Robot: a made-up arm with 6 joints. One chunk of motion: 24 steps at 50 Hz.
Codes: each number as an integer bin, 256 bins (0 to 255) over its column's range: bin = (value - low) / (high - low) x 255, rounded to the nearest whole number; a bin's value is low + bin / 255 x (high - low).
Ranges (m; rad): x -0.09..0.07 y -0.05..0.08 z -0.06..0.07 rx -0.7..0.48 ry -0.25..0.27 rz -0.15..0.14
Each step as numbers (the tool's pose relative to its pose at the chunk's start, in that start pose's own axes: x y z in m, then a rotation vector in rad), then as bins.
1 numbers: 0.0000 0.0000 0.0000 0.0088 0.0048 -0.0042
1 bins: 143 98 118 153 125 128
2 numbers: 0.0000 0.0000 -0.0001 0.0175 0.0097 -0.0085
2 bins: 143 98 117 155 127 124
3 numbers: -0.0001 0.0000 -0.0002 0.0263 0.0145 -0.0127
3 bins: 143 98 117 157 130 121
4 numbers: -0.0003 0.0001 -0.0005 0.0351 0.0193 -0.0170
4 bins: 143 98 117 159 132 117
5 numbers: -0.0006 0.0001 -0.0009 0.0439 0.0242 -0.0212
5 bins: 142 98 116 161 134 113
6 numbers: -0.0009 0.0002 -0.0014 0.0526 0.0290 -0.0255
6 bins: 142 98 115 163 137 109
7 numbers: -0.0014 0.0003 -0.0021 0.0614 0.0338 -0.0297
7 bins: 141 99 114 165 139 106
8 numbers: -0.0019 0.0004 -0.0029 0.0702 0.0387 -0.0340
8 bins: 140 99 112 166 142 102
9 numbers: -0.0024 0.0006 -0.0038 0.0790 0.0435 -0.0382
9 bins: 140 99 110 168 144 98
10 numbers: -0.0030 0.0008 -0.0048 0.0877 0.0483 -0.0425
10 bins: 139 100 108 170 146 95
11 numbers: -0.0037 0.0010 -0.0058 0.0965 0.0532 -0.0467
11 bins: 138 100 106 172 149 91
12 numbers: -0.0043 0.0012 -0.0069 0.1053 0.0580 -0.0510
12 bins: 137 100 104 174 151 87
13 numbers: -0.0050 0.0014 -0.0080 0.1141 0.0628 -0.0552
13 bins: 135 101 102 176 153 83
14 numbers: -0.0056 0.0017 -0.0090 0.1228 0.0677 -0.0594
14 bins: 135 101 100 178 156 80
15 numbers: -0.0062 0.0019 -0.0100 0.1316 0.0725 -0.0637
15 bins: 134 102 98 180 158 76
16 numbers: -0.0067 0.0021 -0.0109 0.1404 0.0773 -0.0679
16 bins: 133 102 96 182 161 72
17 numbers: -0.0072 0.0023 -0.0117 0.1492 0.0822 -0.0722
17 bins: 132 103 95 184 163 68
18 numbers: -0.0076 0.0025 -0.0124 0.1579 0.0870 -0.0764
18 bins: 131 103 93 185 165 65
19 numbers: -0.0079 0.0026 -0.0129 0.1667 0.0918 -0.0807
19 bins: 131 103 92 187 168 61
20 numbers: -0.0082 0.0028 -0.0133 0.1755 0.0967 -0.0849
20 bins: 130 104 92 189 170 57
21 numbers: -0.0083 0.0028 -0.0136 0.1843 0.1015 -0.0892
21 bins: 130 104 91 191 172 53
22 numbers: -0.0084 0.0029 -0.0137 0.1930 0.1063 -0.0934
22 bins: 130 104 91 193 175 50
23 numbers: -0.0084 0.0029 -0.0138 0.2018 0.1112 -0.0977
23 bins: 130 104 91 195 177 46
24 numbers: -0.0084 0.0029 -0.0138 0.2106 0.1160 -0.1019
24 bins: 130 104 91 197 179 42
